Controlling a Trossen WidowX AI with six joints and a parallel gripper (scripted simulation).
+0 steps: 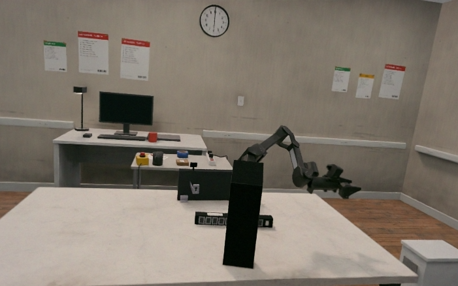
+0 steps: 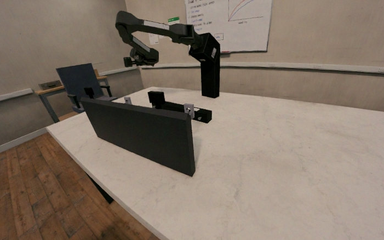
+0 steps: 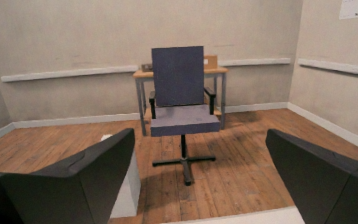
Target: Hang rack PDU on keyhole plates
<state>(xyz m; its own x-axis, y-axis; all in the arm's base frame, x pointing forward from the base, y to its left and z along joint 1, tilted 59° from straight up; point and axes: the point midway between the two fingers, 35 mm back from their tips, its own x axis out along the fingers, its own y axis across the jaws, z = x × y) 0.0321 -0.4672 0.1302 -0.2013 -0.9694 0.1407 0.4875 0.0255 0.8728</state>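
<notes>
My hand is 24 cm short of the rack PDU, 40 cm to the right of it and 23 cm above it. Round my hand: dark upright panel (54 cm ahead, 38 cm to the left, 18 cm below).
</notes>
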